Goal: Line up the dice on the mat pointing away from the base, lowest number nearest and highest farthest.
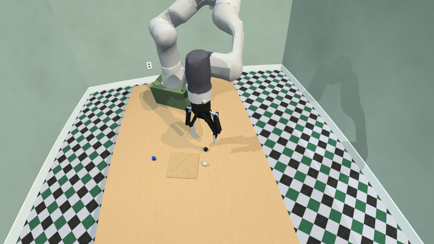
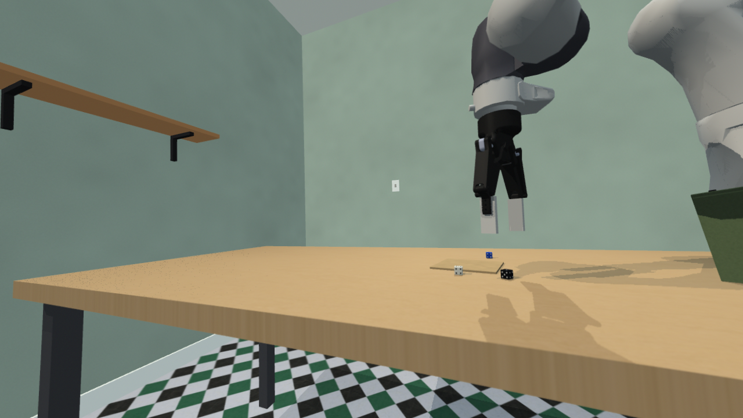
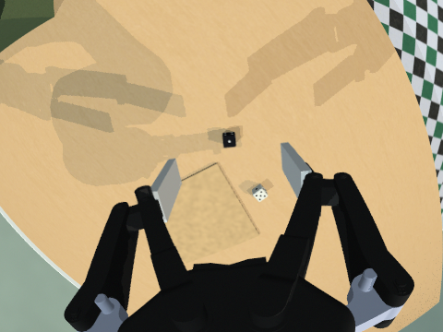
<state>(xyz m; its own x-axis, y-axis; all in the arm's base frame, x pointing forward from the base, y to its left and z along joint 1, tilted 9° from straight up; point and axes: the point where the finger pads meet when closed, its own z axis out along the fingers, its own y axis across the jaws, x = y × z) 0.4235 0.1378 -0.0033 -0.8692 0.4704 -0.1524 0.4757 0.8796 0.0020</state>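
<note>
Now: the black die 10 cm below my hand. From my hand the other things lie so: blue die 3 cm ahead, 26 cm to the right, 10 cm below; tan mat 8 cm ahead, 11 cm to the right, 11 cm below; white die 9 cm ahead, 1 cm to the right, 10 cm below.
</note>
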